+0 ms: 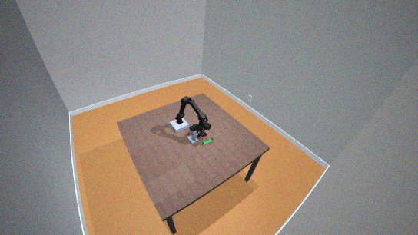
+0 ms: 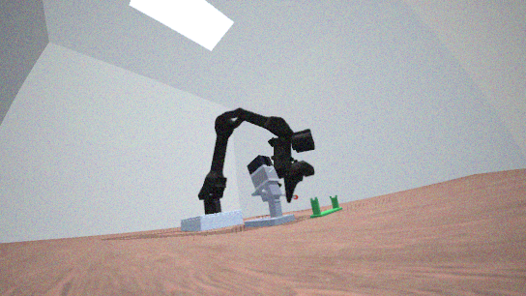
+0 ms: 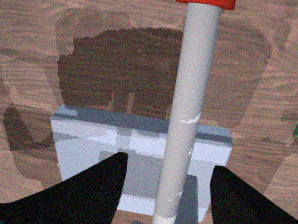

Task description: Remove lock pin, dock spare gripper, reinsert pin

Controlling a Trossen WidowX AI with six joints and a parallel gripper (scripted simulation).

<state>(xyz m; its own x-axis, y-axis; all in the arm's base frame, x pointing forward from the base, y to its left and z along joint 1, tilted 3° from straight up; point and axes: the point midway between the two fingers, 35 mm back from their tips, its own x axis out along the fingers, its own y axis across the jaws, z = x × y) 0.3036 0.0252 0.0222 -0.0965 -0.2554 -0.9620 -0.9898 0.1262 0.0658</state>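
The grey mount is 20 mm behind my gripper tip and 40 mm to the right of it. Round my gripper tip: cradle: 100 mm ahead, 60 mm to the left, 20 mm below; spare gripper: 20 mm behind, 40 mm to the right, 80 mm above.
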